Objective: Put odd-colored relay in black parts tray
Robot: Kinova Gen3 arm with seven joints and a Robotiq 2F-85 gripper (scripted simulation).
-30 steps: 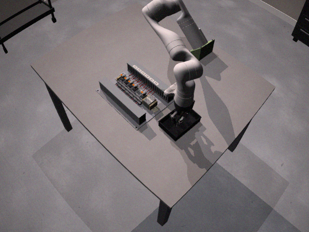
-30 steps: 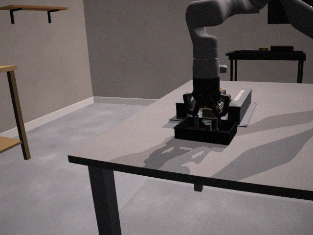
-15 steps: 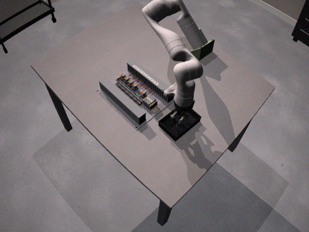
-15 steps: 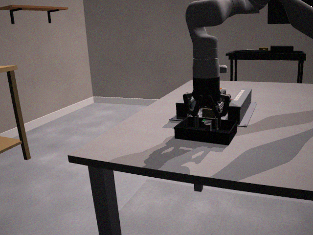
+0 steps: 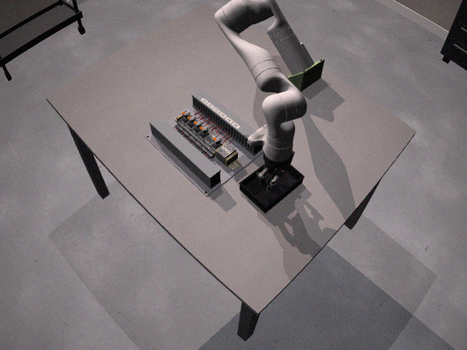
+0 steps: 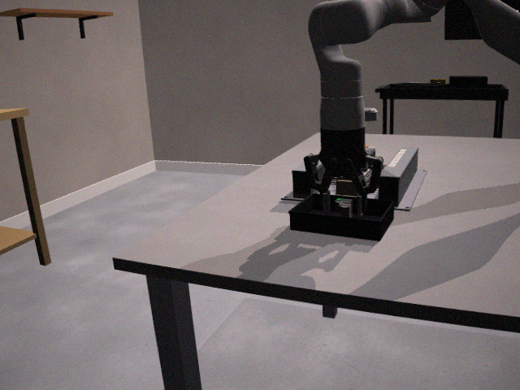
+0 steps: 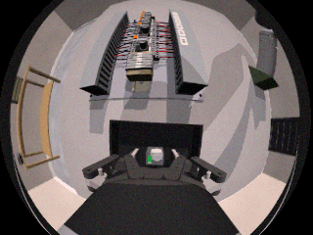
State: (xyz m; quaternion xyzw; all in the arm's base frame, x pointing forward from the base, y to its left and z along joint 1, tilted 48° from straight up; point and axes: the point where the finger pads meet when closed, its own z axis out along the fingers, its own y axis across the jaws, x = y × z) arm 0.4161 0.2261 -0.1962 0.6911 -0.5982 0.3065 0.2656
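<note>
Right now my hand is 20 mm above the black parts tray.
</note>
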